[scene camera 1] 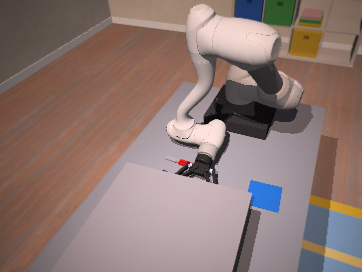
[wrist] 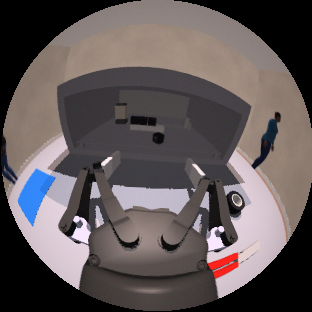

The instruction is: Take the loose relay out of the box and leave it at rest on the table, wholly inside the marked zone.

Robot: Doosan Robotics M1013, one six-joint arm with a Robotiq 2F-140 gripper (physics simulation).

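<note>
The box is a large grey case with its open side facing the gripper. In the wrist view a small black block, which looks like the loose relay, sits on the box floor near the middle, in front of a rail with black modules. The marked zone is a blue square on the table beside the box. My gripper is open and empty at the box opening, its fingers spread wide and short of the block. The scene view hides the box's inside.
Inside the box, black modules sit on a light rail, with a beige-and-black part to their left. On the table lie a red-handled tool and a black round thing with a pale centre. The box's roof and side walls surround its opening.
</note>
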